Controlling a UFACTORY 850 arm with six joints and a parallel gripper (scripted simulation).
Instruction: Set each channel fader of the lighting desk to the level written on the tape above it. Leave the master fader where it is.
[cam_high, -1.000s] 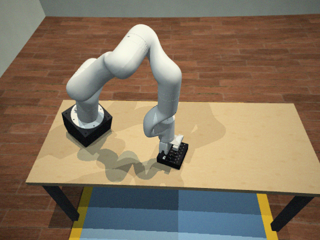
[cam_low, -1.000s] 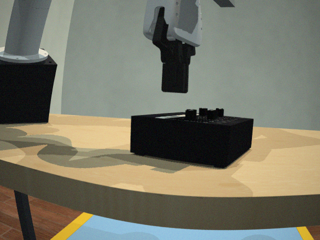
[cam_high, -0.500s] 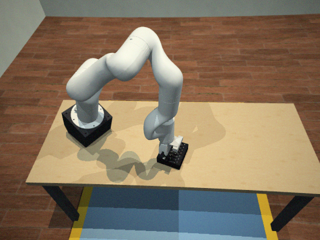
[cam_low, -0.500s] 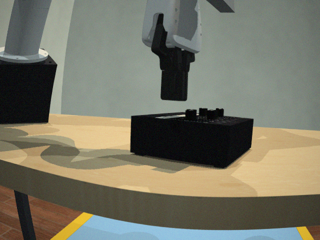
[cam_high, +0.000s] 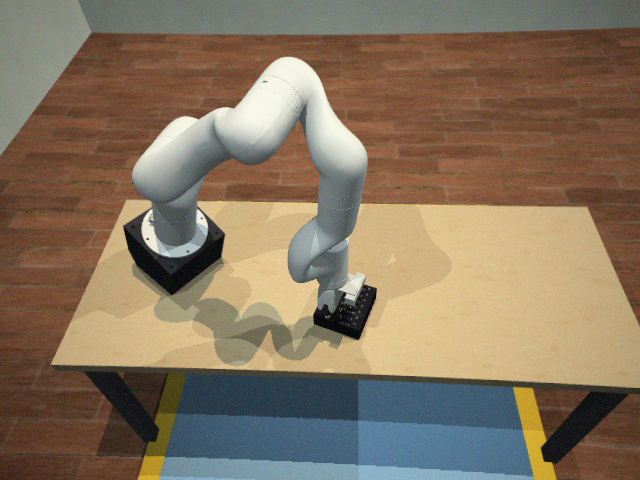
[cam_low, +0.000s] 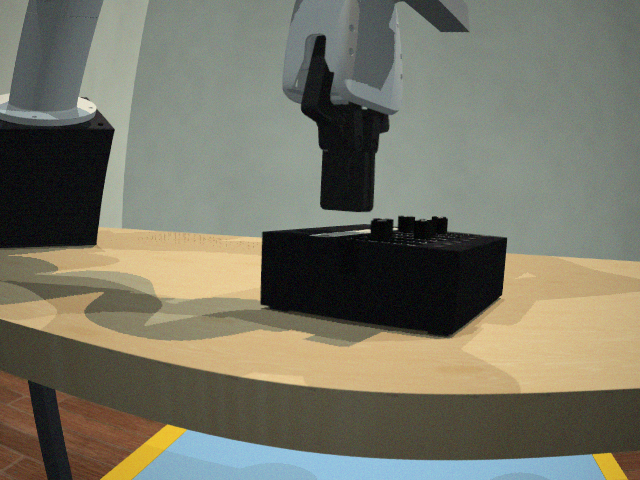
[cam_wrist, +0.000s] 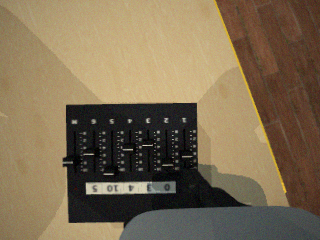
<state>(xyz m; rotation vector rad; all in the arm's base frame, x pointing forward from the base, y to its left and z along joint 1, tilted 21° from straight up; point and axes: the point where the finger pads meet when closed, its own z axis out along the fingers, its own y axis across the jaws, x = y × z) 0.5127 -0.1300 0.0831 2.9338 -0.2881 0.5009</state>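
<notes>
Right now the master fader is 5 cm ahead of my hand, 13 cm to the left of it and 3 cm below it.
</notes>
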